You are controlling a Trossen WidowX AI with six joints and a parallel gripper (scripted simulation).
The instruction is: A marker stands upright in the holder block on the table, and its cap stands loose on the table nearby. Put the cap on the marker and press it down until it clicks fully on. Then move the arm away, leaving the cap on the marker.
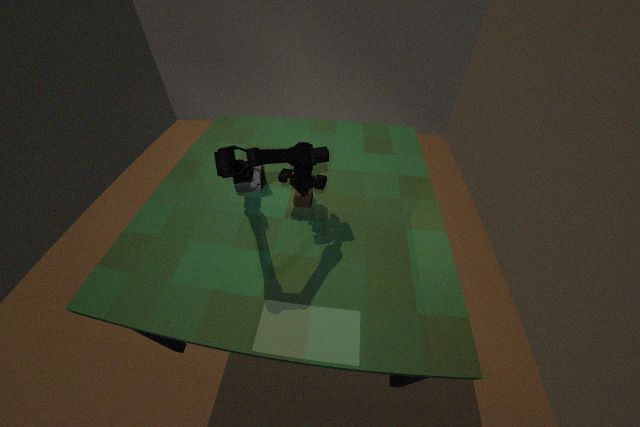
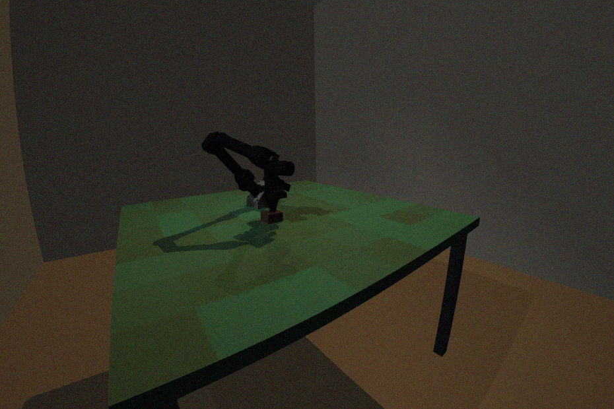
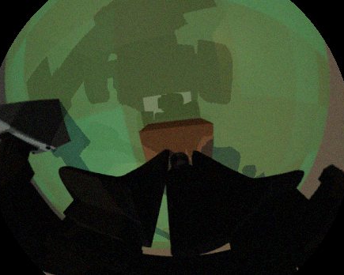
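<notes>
Now: the holder block 1 cm to the right of my gripper tip and 2 cm below it. Round my gripper tip: dark cap (1 cm to the right, 5 cm above).
</notes>
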